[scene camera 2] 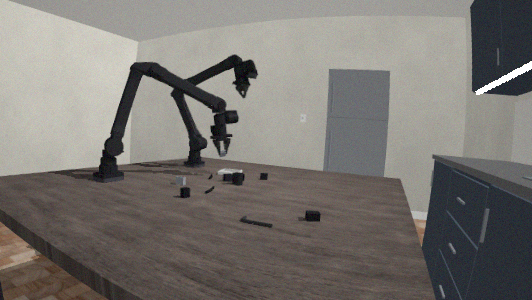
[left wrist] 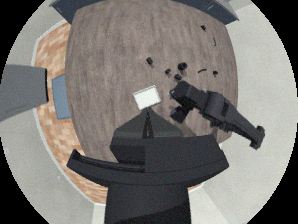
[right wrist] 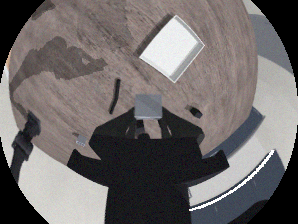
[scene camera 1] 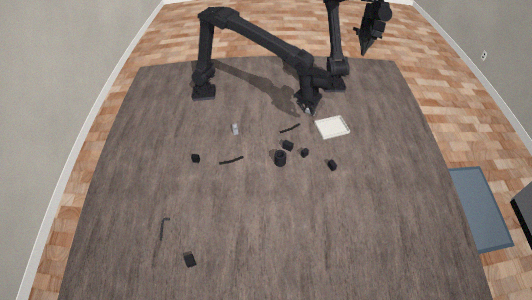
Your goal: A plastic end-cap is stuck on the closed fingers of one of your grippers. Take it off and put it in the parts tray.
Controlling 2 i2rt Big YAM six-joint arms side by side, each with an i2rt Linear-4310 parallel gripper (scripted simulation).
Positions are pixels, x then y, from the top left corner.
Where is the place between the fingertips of my right gripper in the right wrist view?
148, 110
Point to a white parts tray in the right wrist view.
176, 45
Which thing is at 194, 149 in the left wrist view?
My left gripper.
